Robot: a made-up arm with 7 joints.
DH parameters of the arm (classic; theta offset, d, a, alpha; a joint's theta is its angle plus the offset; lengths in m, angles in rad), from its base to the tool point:
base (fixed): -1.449 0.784 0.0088 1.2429
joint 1: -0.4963 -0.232 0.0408 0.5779
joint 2: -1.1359 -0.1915 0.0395 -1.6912
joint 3: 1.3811 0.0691 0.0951 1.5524
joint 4: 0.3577 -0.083 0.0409 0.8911
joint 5: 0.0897 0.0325 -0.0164 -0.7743
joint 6: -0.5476 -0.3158 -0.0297 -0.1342
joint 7: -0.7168 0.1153 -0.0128 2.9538
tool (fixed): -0.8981 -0.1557 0 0
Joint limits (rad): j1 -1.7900..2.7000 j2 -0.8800..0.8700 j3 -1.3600..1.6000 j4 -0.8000..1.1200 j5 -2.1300..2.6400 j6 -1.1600..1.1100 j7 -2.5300..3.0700
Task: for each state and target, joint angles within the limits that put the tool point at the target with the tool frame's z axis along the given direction. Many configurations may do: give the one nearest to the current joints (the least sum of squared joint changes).
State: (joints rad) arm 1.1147 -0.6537 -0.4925 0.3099 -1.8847 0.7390 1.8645
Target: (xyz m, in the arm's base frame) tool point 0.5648 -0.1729 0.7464 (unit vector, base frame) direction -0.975 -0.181 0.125
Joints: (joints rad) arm 0.2534 -0.3710 -0.1711 0.2558 -2.1300 0.3006 1.4097
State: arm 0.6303 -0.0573 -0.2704 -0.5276 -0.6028 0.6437 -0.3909
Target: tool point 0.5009 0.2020 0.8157 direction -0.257 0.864 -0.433
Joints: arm 1.6720 0.2584 -0.5548 -0.1187 -0.4570 0.9768 -0.4089
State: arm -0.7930 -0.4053 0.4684 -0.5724 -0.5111 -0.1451 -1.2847
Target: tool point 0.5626 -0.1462 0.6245 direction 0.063 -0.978 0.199
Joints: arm -0.5983 -0.5978 -0.2940 -0.5739 -0.0019 -0.3676 -1.1816
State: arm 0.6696 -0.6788 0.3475 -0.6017 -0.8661 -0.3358 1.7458
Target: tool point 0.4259 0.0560 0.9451 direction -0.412 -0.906 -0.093
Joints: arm 1.1372 -0.5988 0.9918 -0.5568 -1.3343 -0.5622 1.6035
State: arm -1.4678 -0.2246 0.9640 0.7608 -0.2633 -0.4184 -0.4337
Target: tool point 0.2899 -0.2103 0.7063 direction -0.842 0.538 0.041
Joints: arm -0.9374 0.3409 1.2532 0.4159 -0.7145 -0.5421 -0.7198
